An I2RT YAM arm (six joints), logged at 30 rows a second.
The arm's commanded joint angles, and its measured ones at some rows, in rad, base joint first. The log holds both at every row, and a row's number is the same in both.
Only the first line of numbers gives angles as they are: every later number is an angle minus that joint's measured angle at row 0.
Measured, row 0: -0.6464, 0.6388, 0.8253, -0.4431, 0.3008, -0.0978
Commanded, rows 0 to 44: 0.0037, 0.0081, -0.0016, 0.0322, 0.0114, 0.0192; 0.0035, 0.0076, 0.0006, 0.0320, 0.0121, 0.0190; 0.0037, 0.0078, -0.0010, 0.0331, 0.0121, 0.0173; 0.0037, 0.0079, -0.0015, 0.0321, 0.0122, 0.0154; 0.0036, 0.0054, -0.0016, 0.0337, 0.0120, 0.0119; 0.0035, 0.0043, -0.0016, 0.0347, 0.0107, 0.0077; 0.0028, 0.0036, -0.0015, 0.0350, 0.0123, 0.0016; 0.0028, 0.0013, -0.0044, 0.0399, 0.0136, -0.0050; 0.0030, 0.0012, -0.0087, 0.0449, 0.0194, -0.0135; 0.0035, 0.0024, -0.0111, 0.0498, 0.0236, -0.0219; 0.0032, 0.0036, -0.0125, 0.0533, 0.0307, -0.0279; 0.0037, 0.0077, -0.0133, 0.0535, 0.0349, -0.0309; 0.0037, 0.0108, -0.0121, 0.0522, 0.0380, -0.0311; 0.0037, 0.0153, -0.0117, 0.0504, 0.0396, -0.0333; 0.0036, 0.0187, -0.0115, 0.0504, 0.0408, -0.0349; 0.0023, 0.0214, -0.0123, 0.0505, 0.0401, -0.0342; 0.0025, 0.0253, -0.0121, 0.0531, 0.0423, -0.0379; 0.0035, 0.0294, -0.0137, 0.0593, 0.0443, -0.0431; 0.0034, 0.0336, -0.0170, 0.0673, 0.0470, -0.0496; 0.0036, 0.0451, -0.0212, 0.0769, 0.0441, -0.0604; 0.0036, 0.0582, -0.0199, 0.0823, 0.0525, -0.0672; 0.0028, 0.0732, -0.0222, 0.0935, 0.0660, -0.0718; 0.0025, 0.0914, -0.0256, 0.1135, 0.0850, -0.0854; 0.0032, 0.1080, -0.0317, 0.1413, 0.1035, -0.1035; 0.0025, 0.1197, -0.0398, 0.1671, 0.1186, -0.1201; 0.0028, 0.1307, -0.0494, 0.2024, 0.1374, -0.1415; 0.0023, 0.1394, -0.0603, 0.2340, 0.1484, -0.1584; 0.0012, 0.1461, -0.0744, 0.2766, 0.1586, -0.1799; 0.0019, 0.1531, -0.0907, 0.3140, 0.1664, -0.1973; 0.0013, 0.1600, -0.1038, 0.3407, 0.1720, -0.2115; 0.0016, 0.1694, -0.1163, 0.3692, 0.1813, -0.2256; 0.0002, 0.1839, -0.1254, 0.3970, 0.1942, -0.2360; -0.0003, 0.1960, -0.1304, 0.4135, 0.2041, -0.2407; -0.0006, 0.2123, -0.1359, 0.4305, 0.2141, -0.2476; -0.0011, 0.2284, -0.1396, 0.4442, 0.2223, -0.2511; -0.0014, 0.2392, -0.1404, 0.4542, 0.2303, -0.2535; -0.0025, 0.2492, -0.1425, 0.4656, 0.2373, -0.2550; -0.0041, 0.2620, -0.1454, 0.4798, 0.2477, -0.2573; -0.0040, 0.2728, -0.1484, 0.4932, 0.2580, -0.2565; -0.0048, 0.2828, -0.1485, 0.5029, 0.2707, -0.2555; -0.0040, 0.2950, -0.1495, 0.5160, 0.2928, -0.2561; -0.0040, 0.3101, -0.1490, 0.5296, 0.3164, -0.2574; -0.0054, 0.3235, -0.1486, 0.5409, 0.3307, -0.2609; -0.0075, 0.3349, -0.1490, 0.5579, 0.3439, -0.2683; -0.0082, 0.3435, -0.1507, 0.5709, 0.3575, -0.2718
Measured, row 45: -0.0054, 0.3250, -0.1465, 0.4746, 0.2892, -0.2472
